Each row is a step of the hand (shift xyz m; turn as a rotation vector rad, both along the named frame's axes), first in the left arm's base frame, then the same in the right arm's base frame.
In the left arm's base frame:
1: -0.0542 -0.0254 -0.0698 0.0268 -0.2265 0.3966
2: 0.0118 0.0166 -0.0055 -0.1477 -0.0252 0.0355
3: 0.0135 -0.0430 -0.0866 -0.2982 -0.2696 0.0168
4: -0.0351 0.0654 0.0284 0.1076 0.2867 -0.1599
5: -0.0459 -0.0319 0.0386 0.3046 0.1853 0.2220
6: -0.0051 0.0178 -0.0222 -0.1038 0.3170 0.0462
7: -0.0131 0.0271 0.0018 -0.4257 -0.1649 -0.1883
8: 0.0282 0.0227 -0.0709 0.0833 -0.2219 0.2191
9: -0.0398 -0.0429 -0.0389 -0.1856 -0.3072 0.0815
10: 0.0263 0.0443 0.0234 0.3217 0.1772 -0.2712
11: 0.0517 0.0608 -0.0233 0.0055 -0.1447 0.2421
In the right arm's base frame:
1: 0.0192 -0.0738 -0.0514 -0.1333 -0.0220 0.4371
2: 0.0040 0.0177 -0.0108 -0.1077 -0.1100 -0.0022
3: 0.0814 -0.0428 -0.0328 -0.0894 -0.3818 0.0902
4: -0.0687 0.0265 -0.0299 0.0472 0.2207 -0.2615
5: -0.0404 -0.0425 0.0343 -0.0195 0.3962 0.1381
6: 0.0029 0.0021 -0.0287 -0.2325 0.1498 -0.1920
7: -0.0213 0.0093 -0.0192 -0.0893 -0.4580 -0.1618
8: 0.0530 0.0152 -0.0574 0.0126 -0.0283 0.3213
9: 0.0167 -0.0668 -0.0138 -0.0403 -0.3103 0.1938
10: -0.0165 0.0541 -0.0024 0.3034 0.2672 -0.2122
11: 0.0222 0.0699 -0.0392 -0.0857 -0.0253 0.2676

